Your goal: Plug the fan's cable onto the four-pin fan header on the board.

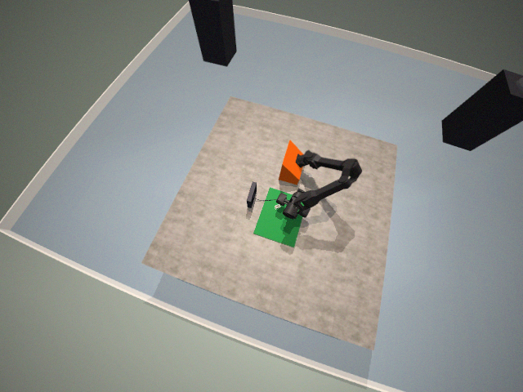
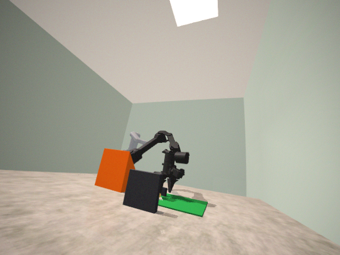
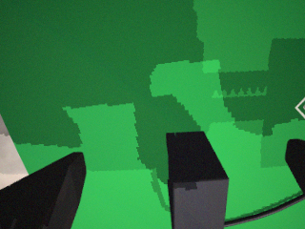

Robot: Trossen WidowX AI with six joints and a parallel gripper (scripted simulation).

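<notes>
Now: the white four-pin fan header 80 mm to the right of my gripper tip, 20 mm below it and 10 mm ahead of it. The rest, counted from my gripper tip: dark plug 10 mm behind, 10 mm above; then dark flat fan 230 mm to the right, 40 mm above; then green board 50 mm ahead, 40 mm to the right, 30 mm below.
</notes>
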